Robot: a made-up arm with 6 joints.
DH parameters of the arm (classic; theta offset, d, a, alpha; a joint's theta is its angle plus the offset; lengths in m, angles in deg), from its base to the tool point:
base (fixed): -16.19 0 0.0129 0
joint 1: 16.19 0.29 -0.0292 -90
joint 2: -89.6 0 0.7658 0
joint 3: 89.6 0.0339 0.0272 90
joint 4: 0 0.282 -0.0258 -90
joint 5: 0 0.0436 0.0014 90
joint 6: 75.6 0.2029 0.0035 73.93
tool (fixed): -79.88 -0.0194 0 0
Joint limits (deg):
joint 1: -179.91..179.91
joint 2: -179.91..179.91
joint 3: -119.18..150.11
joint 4: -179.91..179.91
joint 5: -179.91..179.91
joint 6: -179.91..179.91
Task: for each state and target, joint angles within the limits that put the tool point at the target. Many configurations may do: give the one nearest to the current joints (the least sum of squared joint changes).
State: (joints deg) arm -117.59 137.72 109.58 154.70 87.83 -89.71
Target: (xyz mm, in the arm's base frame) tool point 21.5 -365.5 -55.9
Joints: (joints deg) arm -92.58 96.71 150.11 151.48 35.19 -86.41
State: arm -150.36 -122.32 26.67 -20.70 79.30 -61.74
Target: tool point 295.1 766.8 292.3
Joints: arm -109.57 -115.35 61.01 -28.14 93.69 -63.12
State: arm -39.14 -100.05 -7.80 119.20 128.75 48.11
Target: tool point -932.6 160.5 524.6
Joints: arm -1.41 -71.49 0.39 119.95 125.57 48.13
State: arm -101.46 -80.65 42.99 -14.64 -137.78 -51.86
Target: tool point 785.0 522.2 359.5
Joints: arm -137.22 -87.61 43.41 -21.39 -147.43 -51.13
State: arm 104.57 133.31 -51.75 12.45 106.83 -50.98
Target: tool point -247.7 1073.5 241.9
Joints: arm 97.79 97.81 -46.58 5.67 77.21 -48.22
